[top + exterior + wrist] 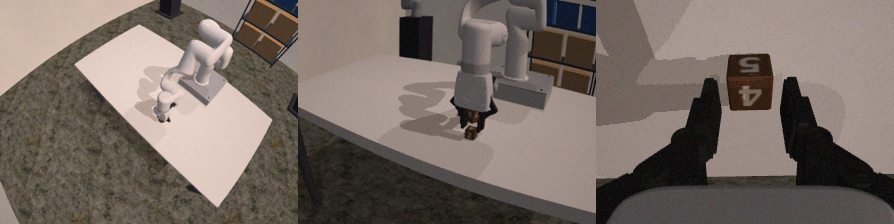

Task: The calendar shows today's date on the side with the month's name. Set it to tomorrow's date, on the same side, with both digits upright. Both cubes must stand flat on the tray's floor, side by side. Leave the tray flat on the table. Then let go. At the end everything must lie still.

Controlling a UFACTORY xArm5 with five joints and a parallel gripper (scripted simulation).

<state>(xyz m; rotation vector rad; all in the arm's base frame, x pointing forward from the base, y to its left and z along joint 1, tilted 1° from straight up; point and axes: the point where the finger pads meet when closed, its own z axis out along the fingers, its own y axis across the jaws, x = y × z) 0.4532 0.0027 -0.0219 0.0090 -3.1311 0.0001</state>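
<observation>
Right now my hand is 30 mm above the brown wooden cube. Round my hand: tray (110 mm behind, 60 mm to the right, 40 mm below).
</observation>
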